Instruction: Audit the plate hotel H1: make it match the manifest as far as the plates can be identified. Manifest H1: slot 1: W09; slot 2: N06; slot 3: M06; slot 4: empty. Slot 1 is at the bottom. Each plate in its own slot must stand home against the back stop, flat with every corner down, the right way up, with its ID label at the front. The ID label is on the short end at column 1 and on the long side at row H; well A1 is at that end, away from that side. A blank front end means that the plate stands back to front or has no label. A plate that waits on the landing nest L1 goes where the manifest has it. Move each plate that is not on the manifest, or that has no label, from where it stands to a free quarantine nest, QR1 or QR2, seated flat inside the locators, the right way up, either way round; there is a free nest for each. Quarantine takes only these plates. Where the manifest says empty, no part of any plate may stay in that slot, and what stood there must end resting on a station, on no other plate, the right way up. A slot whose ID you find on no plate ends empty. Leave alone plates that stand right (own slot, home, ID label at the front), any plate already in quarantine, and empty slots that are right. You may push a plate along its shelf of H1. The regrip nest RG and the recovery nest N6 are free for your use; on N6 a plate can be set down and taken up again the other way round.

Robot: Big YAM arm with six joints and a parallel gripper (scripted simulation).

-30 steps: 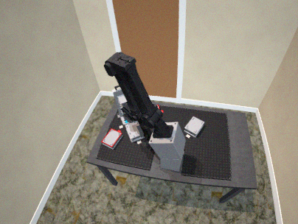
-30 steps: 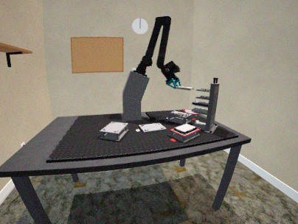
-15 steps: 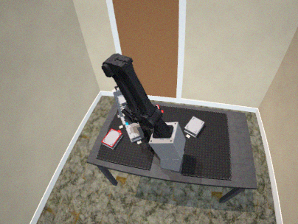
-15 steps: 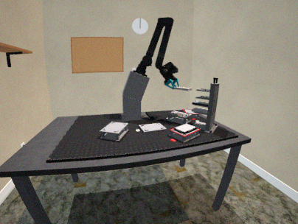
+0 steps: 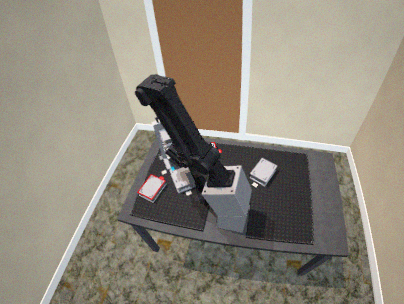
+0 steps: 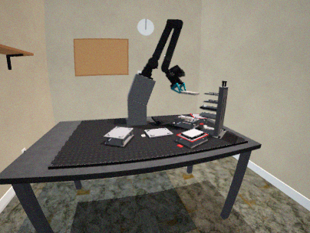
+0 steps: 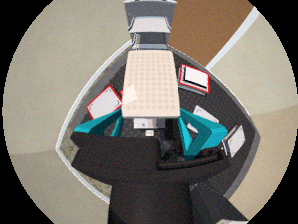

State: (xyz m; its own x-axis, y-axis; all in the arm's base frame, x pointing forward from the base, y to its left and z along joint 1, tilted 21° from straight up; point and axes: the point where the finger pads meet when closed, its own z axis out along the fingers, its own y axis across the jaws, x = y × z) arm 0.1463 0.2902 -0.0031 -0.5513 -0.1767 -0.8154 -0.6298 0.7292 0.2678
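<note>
Right now the white well plate is 5 cm ahead of my hand and 4 cm to the left of it.
</note>
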